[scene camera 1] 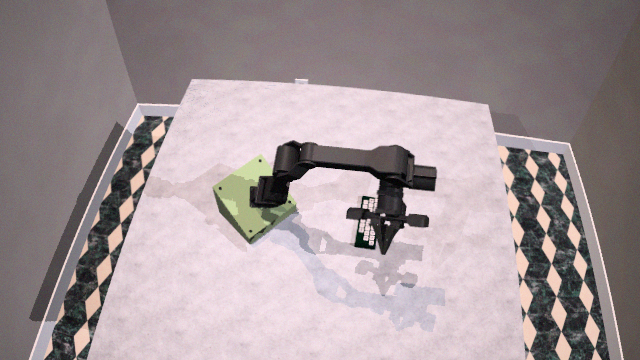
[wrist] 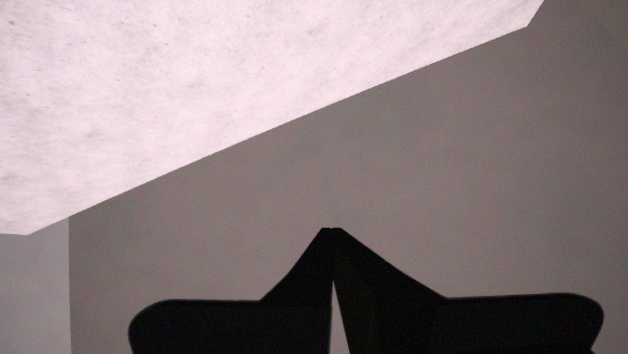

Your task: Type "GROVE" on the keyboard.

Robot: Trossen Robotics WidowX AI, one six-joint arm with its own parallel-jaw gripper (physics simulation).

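Pixels of known places: gripper, fingertip midpoint: (scene camera 1: 383, 254) (wrist: 330, 237); arm's base, origin of the base link: (scene camera 1: 259, 197).
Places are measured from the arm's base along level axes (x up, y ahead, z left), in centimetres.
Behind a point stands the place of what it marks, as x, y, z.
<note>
A small keyboard (scene camera 1: 359, 243) @[-7.1, 28.1, -17.0] with white keys on a dark green base lies on the table (scene camera 1: 210, 300) @[-8.2, -18.9, -29.3] (wrist: 150, 90) @[-8.2, 3.6, -45.8], right of the middle in the scene view. The arm and gripper cover part of it, including much of its right side. My gripper (scene camera 1: 384, 252) @[21.8, 26.8, -37.0] (wrist: 330, 237) @[21.8, 26.8, -37.0] is shut and empty, its two black fingertips together. In the scene view the tips show just right of the keyboard's near end; their height above the table is hard to tell. The keyboard does not show in the wrist view. The key letters are too small to read.
The arm's base stands on a light green block (scene camera 1: 240, 175) @[4.5, -5.1, 5.9] with dark corner holes, left of the keyboard. The arm's long link (scene camera 1: 345, 157) @[40.1, 19.8, -22.2] spans from there to above the keyboard's far end. Grey walls stand beyond the table's far edge.
</note>
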